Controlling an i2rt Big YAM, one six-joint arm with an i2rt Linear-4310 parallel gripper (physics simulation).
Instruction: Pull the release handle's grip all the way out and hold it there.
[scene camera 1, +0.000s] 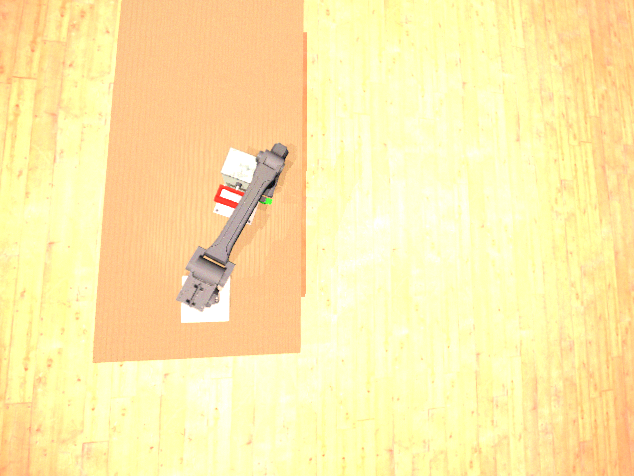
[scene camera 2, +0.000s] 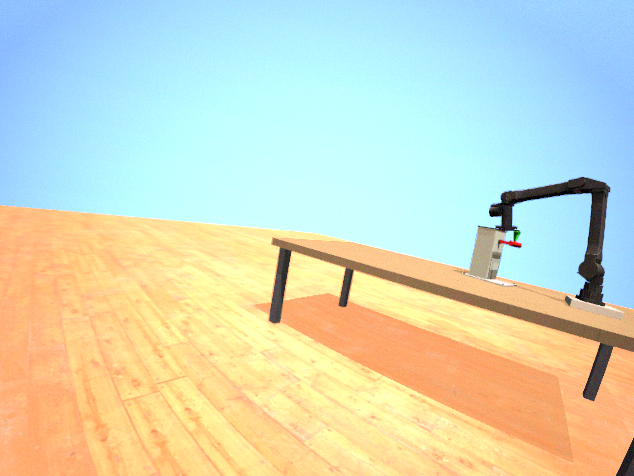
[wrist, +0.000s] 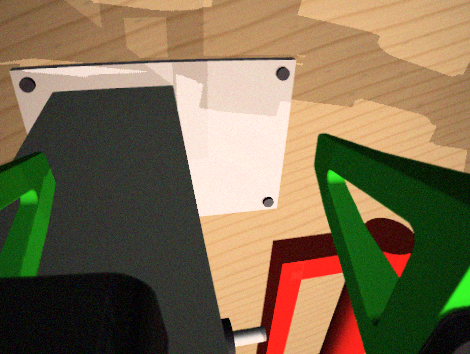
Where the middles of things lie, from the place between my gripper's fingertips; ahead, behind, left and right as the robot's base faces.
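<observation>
With respect to the white base plate (wrist: 234, 112), my hand is 190 mm above it, 100 mm to the right of it and 50 mm short of it.
</observation>
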